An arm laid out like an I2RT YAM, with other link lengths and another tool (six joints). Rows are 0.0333 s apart.
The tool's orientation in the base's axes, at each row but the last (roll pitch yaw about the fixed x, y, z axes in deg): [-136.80, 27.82, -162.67]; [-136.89, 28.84, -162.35]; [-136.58, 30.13, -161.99]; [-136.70, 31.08, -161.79]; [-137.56, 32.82, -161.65]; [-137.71, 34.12, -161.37]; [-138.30, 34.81, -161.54]
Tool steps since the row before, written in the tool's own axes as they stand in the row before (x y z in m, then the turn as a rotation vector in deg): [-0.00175, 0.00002, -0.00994, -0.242, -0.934, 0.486]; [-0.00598, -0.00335, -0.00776, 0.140, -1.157, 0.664]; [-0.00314, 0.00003, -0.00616, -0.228, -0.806, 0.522]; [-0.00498, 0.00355, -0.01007, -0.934, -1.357, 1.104]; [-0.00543, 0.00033, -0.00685, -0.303, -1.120, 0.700]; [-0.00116, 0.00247, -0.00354, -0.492, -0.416, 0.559]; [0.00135, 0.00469, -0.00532, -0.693, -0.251, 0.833]
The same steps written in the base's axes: [-0.00378, 0.00597, 0.00721, 0.379, -0.943, 0.365]; [0.00047, 0.00315, 0.00985, 0.136, -1.319, 0.200]; [-0.00086, 0.00420, 0.00543, 0.396, -0.864, 0.266]; [-0.00131, 0.00956, 0.00676, 1.243, -1.428, 0.591]; [0.00031, 0.00523, 0.00700, 0.528, -1.194, 0.365]; [-0.00094, 0.00412, 0.00144, 0.675, -0.494, 0.165]; [-0.00374, 0.00617, -0.00007, 1.021, -0.441, 0.022]
